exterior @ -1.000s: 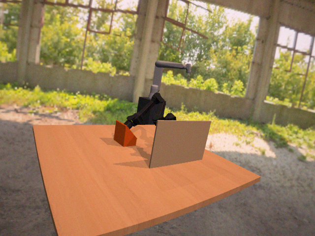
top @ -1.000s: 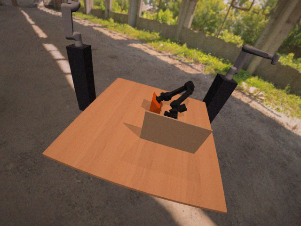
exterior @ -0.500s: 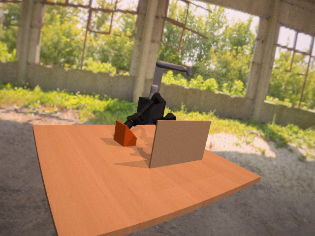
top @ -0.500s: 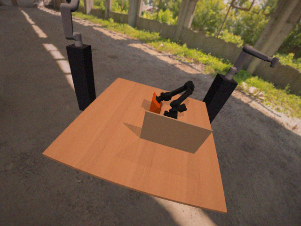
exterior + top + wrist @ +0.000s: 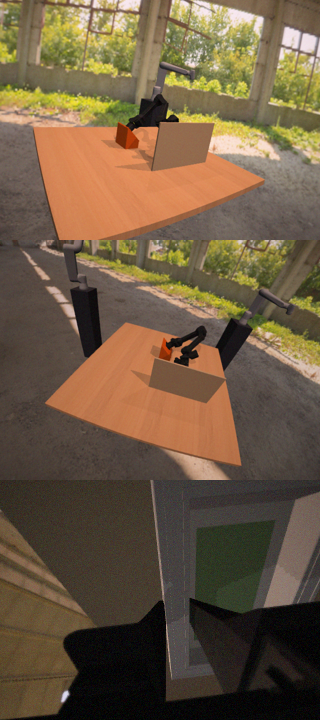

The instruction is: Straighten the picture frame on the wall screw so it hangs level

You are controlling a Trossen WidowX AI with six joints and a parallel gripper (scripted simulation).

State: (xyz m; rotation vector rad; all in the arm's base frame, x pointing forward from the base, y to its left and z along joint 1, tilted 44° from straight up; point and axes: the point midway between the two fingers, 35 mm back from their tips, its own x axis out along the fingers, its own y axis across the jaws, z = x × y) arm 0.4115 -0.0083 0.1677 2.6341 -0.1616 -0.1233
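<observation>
The picture frame is 5 cm below my gripper tip and 1 cm to the left of it. From my gripper tip the other things lie so: wall panel 6 cm below, 2 cm to the left, 2 cm ahead.
</observation>
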